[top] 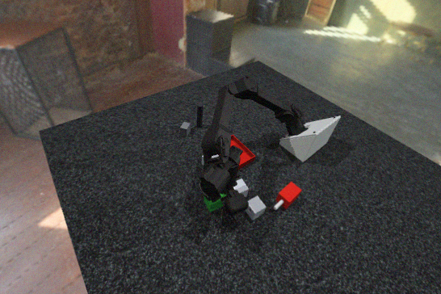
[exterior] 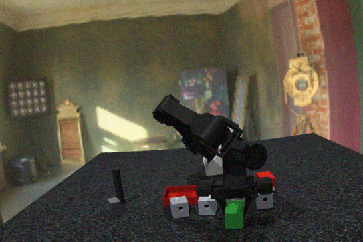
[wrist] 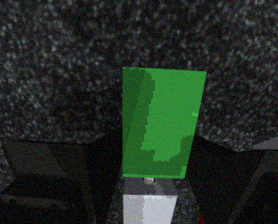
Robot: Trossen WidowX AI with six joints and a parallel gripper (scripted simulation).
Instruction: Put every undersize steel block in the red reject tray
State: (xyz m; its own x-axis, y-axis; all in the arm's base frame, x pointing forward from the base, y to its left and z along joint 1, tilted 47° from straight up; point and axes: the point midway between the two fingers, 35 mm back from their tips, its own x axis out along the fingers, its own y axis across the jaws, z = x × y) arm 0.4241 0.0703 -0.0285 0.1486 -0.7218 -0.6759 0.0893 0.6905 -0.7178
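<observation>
The red gauge is 170 mm behind my gripper tip, 110 mm to the left of it and 10 mm above it. Also, from my gripper tip: red reject tray: 160 mm behind, 150 mm to the right; then green gauge: 10 mm behind, 20 mm above.
</observation>
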